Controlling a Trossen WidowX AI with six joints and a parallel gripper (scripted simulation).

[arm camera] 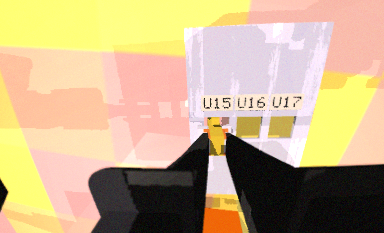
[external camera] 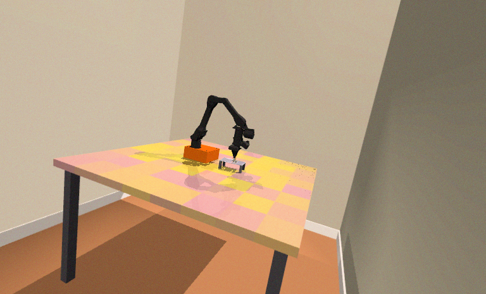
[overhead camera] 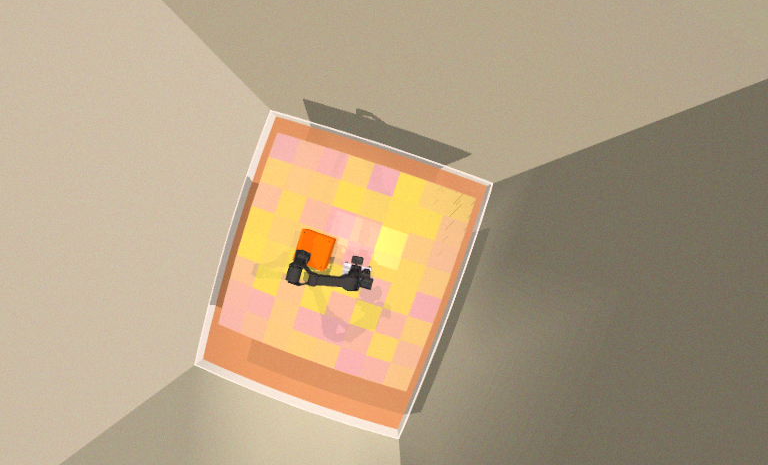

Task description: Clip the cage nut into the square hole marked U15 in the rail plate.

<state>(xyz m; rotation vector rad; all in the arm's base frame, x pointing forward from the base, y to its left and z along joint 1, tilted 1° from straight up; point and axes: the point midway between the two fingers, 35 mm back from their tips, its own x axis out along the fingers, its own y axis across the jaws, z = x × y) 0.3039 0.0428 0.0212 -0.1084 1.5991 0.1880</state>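
Now: the cage nut 1 cm below my gripper tip.
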